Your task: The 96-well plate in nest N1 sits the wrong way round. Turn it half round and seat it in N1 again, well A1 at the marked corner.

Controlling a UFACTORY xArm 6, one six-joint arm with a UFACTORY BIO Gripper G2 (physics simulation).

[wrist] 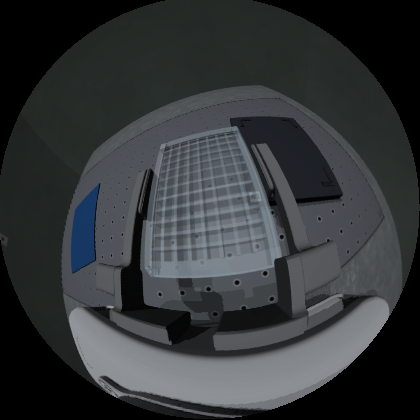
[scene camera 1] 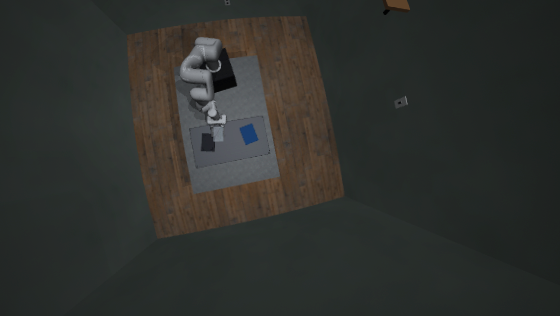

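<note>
The clear 96-well plate is held between the fingers of my gripper, which is shut on its two long sides. The plate looks level and hangs above the perforated board. The black nest lies beside it, left of the plate in the scene view and right of it in the wrist view. In the wrist view the plate and one finger cover the nest's near left part. A small pale mark shows faintly through the plate there. The plate's well A1 cannot be made out.
A blue rectangle lies on the grey perforated board, at the right in the scene view and the left in the wrist view. The arm's black base block stands behind the board.
</note>
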